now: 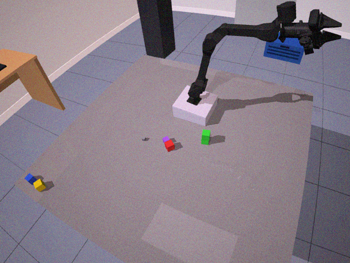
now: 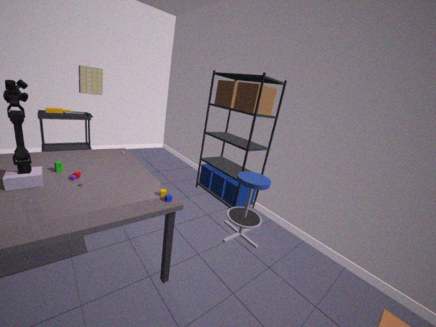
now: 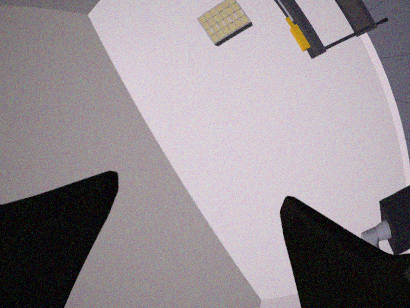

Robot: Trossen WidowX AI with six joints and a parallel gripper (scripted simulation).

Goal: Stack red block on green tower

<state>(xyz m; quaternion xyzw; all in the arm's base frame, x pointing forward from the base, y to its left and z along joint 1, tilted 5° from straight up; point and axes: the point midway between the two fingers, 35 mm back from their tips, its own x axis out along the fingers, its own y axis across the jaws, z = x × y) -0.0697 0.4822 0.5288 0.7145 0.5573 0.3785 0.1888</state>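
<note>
Right now my gripper tip is 550 mm above the red block, 540 mm to the left of it and 370 mm short of it. The rest, counted from my gripper tip: blue block 1050 mm to the right, 890 mm ahead, 550 mm below; then purple block 570 mm to the right, 560 mm below, 340 mm ahead; then yellow block 970 mm to the right, 890 mm ahead, 550 mm below.
</note>
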